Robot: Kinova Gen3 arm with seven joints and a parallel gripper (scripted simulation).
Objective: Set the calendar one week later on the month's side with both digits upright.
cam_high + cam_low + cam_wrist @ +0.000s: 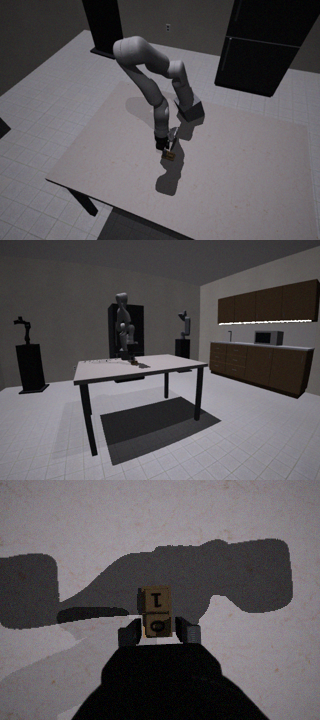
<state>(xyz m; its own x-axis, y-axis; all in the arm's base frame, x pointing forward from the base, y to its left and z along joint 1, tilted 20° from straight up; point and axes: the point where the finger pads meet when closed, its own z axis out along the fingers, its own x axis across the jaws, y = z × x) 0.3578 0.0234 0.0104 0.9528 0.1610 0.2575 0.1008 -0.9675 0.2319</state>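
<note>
Right now my hand is 2 cm to the right of the wooden tray and 5 cm above it. Round my hand: wooden cube: 3 cm to the left, 4 cm below.
</note>
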